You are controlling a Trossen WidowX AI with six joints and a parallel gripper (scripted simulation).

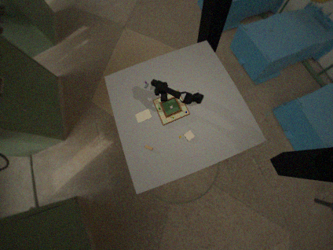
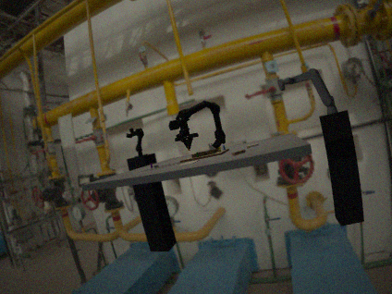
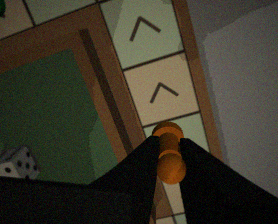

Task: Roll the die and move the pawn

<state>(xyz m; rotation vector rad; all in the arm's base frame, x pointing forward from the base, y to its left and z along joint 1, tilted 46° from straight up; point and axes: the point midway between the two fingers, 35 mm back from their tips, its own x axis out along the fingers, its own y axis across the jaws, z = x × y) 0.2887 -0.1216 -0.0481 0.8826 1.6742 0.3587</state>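
The green tray lies 11 cm to the left of my gripper tip, 7 cm below it and 2 cm behind it. From my gripper tip the other things lie so: blue pawn: 23 cm to the left, 13 cm behind, 5 cm below; then orange pawn: 1 cm above; then white die: 12 cm to the left, 5 cm below, 1 cm behind.
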